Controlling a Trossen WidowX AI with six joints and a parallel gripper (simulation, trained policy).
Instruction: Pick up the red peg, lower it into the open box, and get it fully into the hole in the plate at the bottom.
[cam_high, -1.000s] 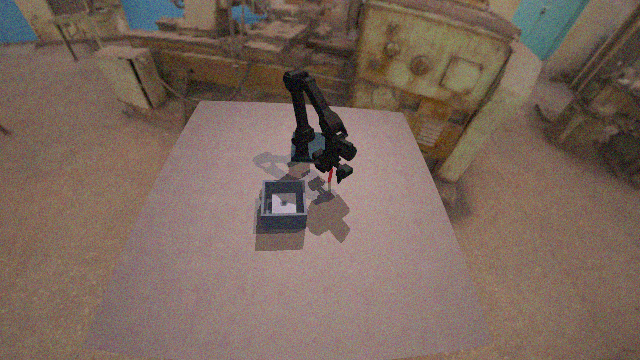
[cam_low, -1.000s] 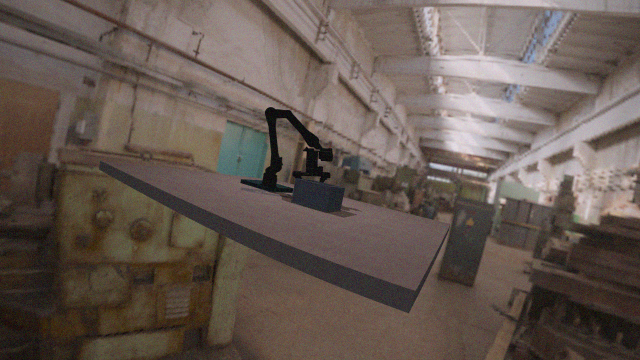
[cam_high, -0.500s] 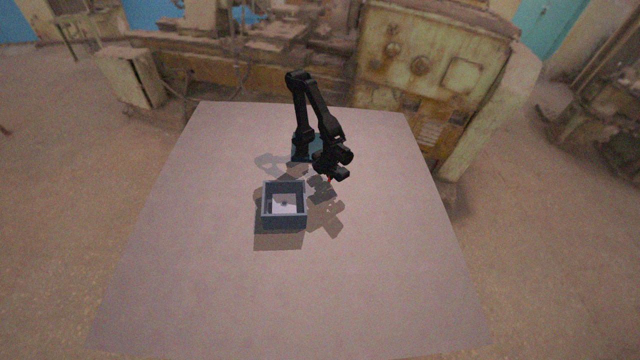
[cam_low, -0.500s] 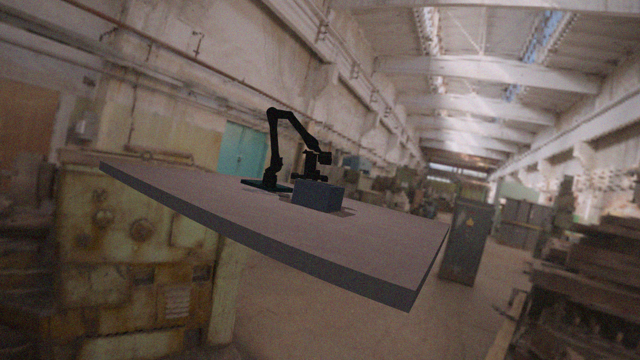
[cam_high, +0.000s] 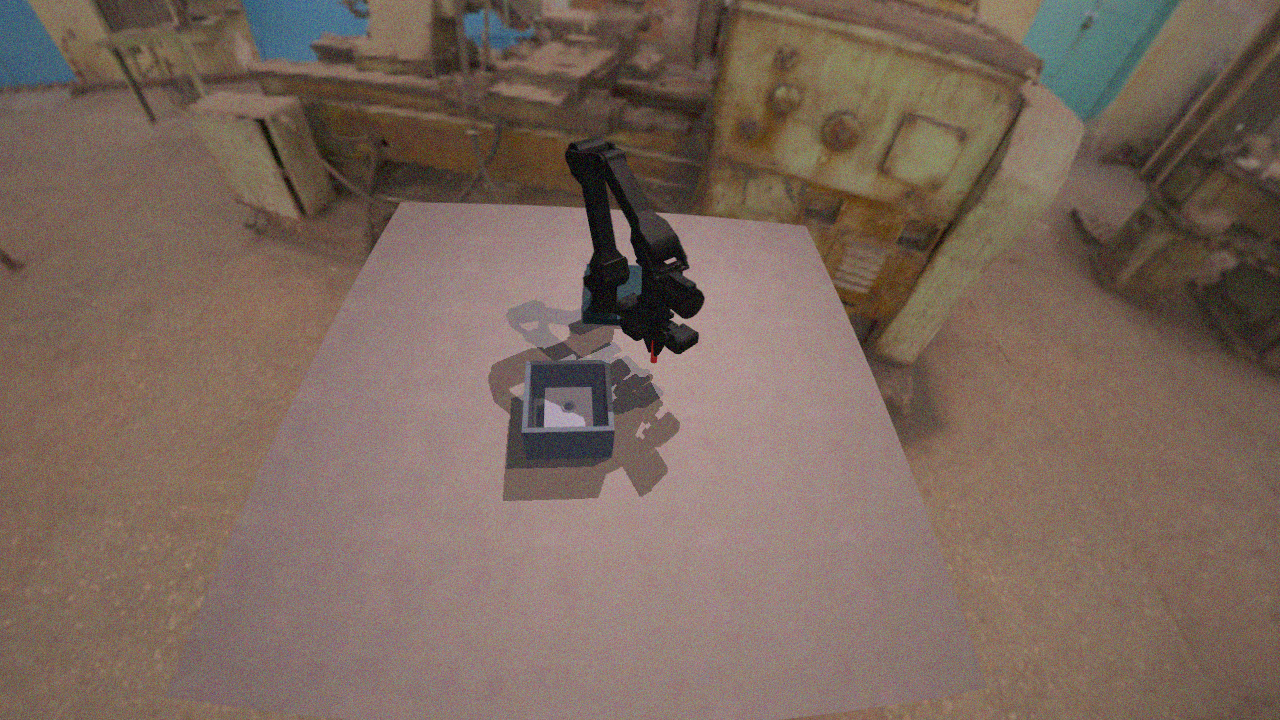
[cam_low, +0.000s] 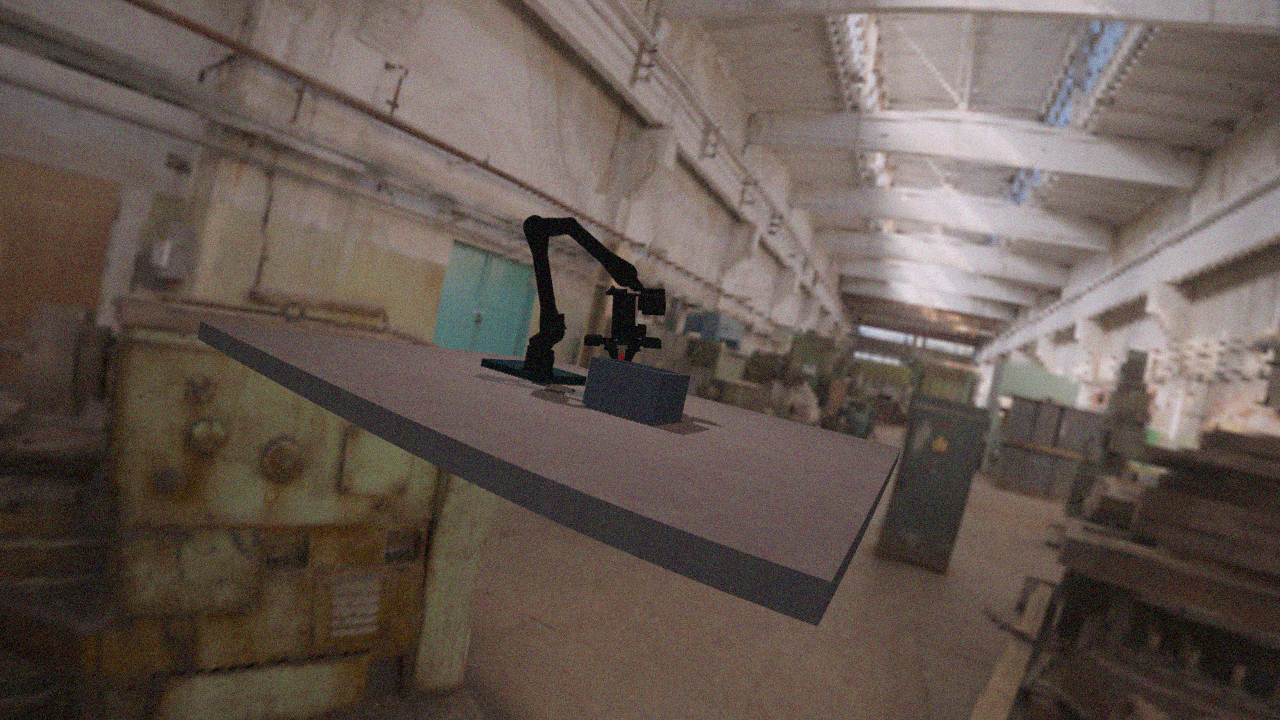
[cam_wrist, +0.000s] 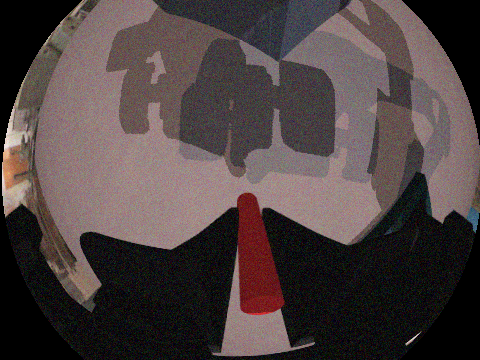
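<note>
The plate is 180 mm to the right of my gripper tip, 140 mm ahead of it and 10 mm below it. The rest, counted from my gripper tip: blue box: 180 mm to the right, 140 mm ahead, 20 mm below; then red peg: 20 mm above.
</note>
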